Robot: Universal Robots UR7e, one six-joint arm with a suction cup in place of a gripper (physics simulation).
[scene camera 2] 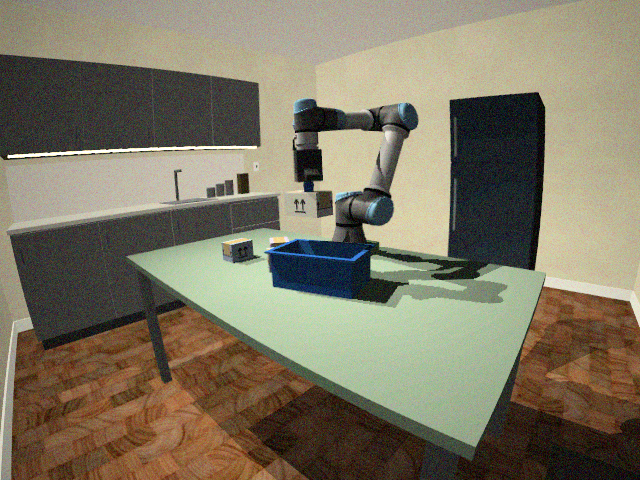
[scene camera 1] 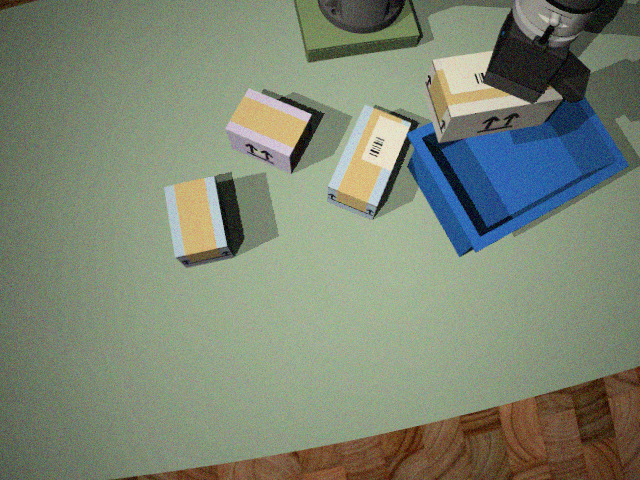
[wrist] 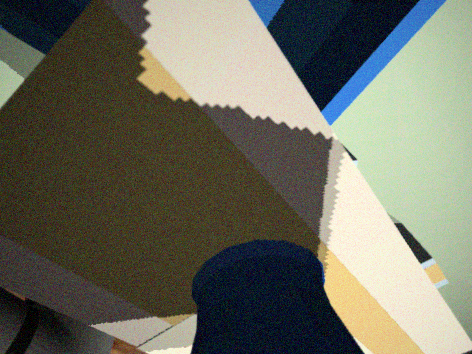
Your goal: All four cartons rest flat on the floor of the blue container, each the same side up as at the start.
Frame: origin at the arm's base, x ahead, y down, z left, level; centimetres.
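Seen in the pictures: hand, tool point: (scene camera 2: 309, 195) (wrist: 251, 251).
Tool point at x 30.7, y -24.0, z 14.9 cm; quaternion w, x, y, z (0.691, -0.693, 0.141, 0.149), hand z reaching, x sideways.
Offsets run from my tool point to a thing's middle. Level surfaces: height alone.
My suction cup (scene camera 2: 308, 186) (wrist: 260, 267) is shut on a white carton @(dy +2.7, dx -0.1, dz -1.0 cm) (scene camera 1: 465, 122) (scene camera 2: 302, 204) (wrist: 225, 60), holding it level by its top, arrows up, high above the table. In scene camera 1 the tool hides the cup, and the carton overlaps the back left rim of the blue container @(dy +22.2, dx +1.9, dz +8.0 cm) (scene camera 1: 448, 191) (scene camera 2: 315, 276) (wrist: 380, 62). No carton shows on the container's visible floor. A light-blue carton with a barcode label (scene camera 1: 356, 160) (scene camera 2: 279, 240) stands left of the container. A lilac carton @(dy +24.4, dx -4.6, dz -30.5 cm) (scene camera 1: 268, 121) and a smaller light-blue carton @(dy +24.3, dx +10.5, dz -41.3 cm) (scene camera 1: 196, 217) (scene camera 2: 237, 250) stand farther left, arrows up.
The green base block (scene camera 1: 361, 46) of the arm stands behind the cartons. The green table @(dy +28.2 cm) (scene camera 1: 258, 361) (scene camera 2: 392, 351) ends at a front edge above the wooden floor. Kitchen cabinets (scene camera 2: 62, 273) and a dark fridge (scene camera 2: 491, 180) stand beyond the table.
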